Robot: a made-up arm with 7 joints. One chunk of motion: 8 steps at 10 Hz.
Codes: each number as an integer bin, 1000 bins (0 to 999) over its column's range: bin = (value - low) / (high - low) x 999, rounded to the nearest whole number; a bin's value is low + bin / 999 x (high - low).
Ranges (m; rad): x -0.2..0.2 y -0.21..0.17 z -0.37..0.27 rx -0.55..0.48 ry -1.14..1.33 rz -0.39..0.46
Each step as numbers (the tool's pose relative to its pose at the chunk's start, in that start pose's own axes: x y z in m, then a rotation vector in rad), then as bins.
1 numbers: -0.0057 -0.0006 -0.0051 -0.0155 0.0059 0.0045
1 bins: 485 551 570 518 463 464
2 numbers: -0.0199 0.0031 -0.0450 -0.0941 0.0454 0.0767
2 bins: 450 560 507 442 479 549
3 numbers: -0.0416 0.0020 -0.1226 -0.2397 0.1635 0.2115
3 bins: 396 557 386 301 527 707
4 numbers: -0.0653 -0.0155 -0.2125 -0.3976 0.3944 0.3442
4 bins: 336 511 246 148 621 863
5 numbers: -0.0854 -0.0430 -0.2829 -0.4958 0.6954 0.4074
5 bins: 286 439 136 53 742 937
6 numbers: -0.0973 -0.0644 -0.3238 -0.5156 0.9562 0.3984
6 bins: 256 383 72 33 848 927
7 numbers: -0.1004 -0.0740 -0.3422 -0.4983 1.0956 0.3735
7 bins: 249 358 43 50 904 897
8 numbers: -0.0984 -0.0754 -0.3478 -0.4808 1.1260 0.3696
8 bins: 254 354 35 67 916 893
